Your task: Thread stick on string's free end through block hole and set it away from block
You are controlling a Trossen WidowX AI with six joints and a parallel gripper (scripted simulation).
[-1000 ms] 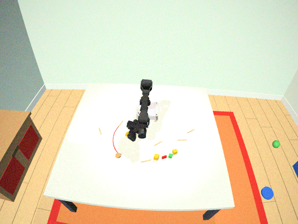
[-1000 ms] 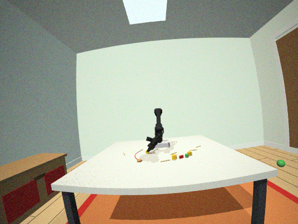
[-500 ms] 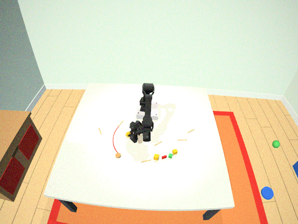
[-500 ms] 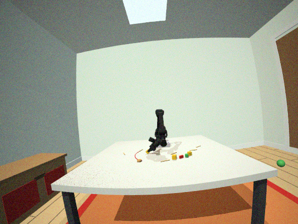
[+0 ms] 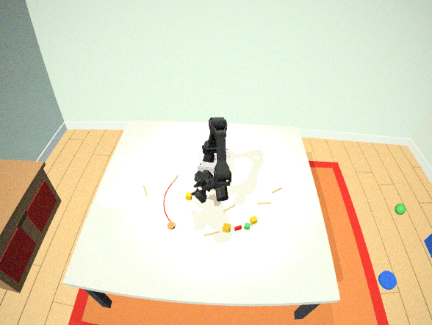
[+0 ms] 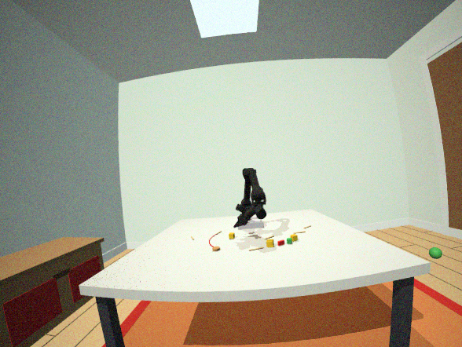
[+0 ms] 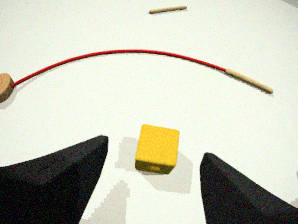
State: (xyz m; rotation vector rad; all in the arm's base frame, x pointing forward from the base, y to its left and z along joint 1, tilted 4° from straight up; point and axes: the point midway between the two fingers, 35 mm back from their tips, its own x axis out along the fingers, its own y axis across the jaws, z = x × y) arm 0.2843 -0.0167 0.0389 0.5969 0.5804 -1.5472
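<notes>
The yellow block lies 60 mm below my gripper tip, 20 mm to the right of it and 10 mm behind it. From my gripper tip the other things lie so: thin wooden stick 140 mm to the right, 110 mm behind, 70 mm below; red block 260 mm to the left, 150 mm ahead, 60 mm below; round wooden button 190 mm ahead, 70 mm to the right, 70 mm below.
</notes>
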